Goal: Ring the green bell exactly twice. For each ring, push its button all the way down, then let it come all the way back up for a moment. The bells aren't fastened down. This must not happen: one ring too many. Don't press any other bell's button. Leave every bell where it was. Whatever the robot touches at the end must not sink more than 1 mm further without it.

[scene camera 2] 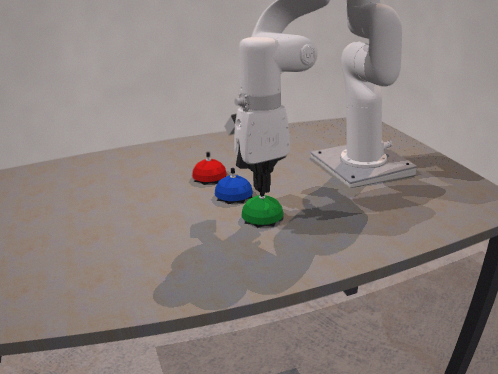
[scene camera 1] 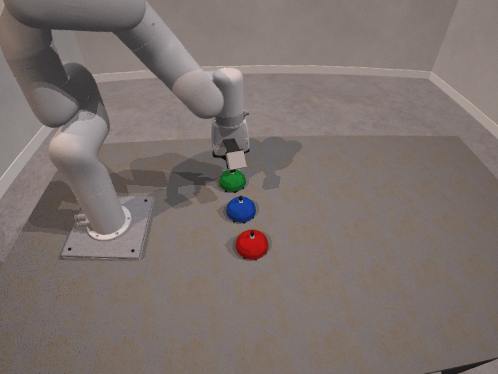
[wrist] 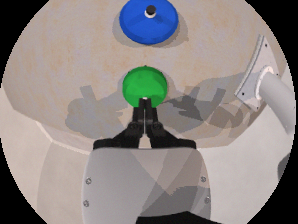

Scene:
red bell: scene camera 2 207, 171; scene camera 1 252, 244; not seen in the wrist view (out of frame)

